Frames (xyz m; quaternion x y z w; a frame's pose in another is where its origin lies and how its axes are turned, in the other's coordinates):
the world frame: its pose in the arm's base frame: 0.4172 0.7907 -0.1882 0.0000 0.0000 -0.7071 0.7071
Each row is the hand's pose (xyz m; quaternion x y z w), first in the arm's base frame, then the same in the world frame.
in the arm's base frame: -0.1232 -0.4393 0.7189 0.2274 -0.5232 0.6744 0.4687
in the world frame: 1.2300 -0.5404 0.9071 -0.5308 0.2092 -0.8083 0.1455
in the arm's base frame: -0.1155 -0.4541 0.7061 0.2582 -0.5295 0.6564 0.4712
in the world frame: 1.2448 -0.5327 0.8943 -0.5570 0.1918 -0.7974 0.1310
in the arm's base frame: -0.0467 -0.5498 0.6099 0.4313 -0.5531 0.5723 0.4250
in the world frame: 1.3405 -0.4639 0.7981 -0.6960 0.0861 -0.7052 0.1042
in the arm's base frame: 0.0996 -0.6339 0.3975 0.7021 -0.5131 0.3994 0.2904
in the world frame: 1.4246 -0.3176 0.5857 -0.8592 -0.1336 -0.4877 0.0771
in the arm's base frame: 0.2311 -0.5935 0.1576 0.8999 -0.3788 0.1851 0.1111
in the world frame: 1.3842 -0.1861 0.3458 -0.9042 -0.3685 -0.2095 0.0523
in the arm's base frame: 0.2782 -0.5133 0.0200 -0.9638 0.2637 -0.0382 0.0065
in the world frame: 1.3040 -0.1390 0.2082 -0.8680 -0.4951 -0.0224 0.0316
